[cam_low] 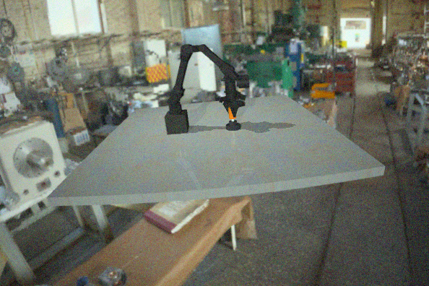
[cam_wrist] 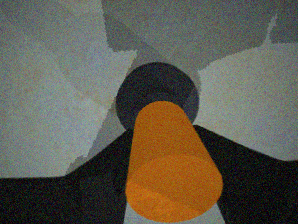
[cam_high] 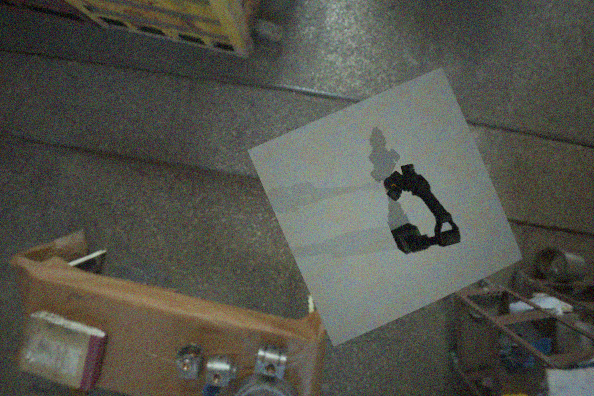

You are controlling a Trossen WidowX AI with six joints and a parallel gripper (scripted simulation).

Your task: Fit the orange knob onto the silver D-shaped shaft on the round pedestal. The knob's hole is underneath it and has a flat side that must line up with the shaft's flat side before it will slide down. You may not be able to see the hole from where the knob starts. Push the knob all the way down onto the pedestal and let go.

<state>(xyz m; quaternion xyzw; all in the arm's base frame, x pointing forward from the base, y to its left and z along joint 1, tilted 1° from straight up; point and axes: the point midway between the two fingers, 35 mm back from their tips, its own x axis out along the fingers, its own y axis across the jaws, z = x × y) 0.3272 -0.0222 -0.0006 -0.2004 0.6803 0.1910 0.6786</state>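
Now: the orange knob 3 cm above my gripper tip. From my gripper tip the other things lie so: round pedestal: 4 cm below.
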